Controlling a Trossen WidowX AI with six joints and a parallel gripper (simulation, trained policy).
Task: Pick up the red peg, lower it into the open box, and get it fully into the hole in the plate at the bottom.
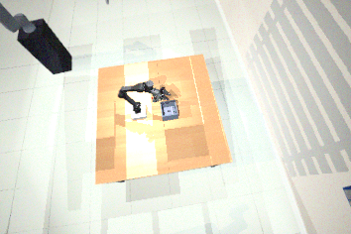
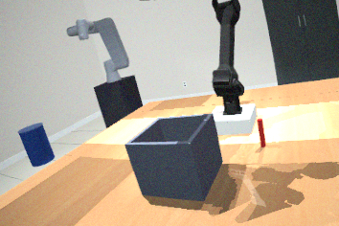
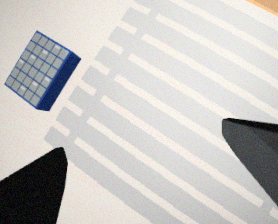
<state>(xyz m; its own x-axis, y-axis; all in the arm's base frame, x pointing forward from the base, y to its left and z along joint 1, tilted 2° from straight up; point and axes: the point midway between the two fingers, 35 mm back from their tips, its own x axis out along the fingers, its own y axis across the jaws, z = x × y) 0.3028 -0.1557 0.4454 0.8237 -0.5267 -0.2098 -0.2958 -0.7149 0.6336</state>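
The red peg is 15 cm behind my gripper tip, 25 cm to the left of it and 46 cm below it. Round my gripper tip: plate: 1 cm behind, 6 cm to the left, 45 cm below.
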